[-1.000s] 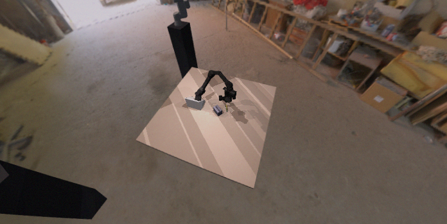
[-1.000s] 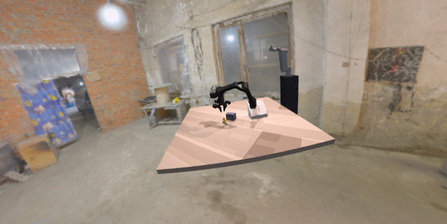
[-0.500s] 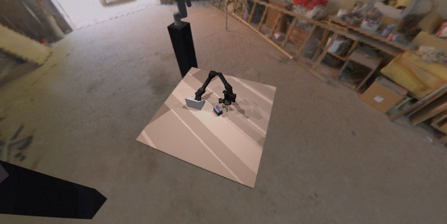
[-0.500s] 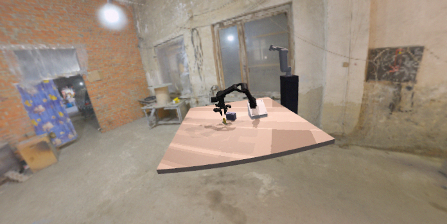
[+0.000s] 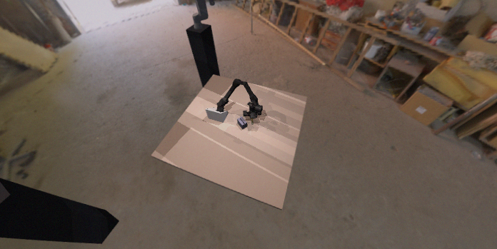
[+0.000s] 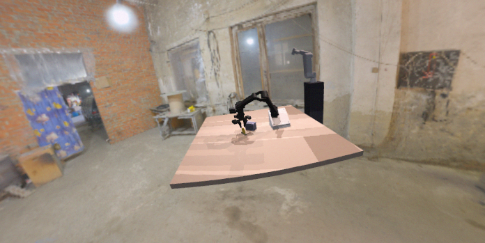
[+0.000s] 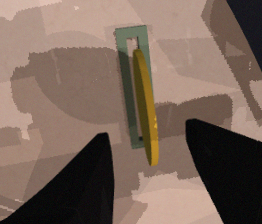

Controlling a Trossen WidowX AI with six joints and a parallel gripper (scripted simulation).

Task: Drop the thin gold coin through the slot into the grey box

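My gripper tip is 30 mm above the gold coin.
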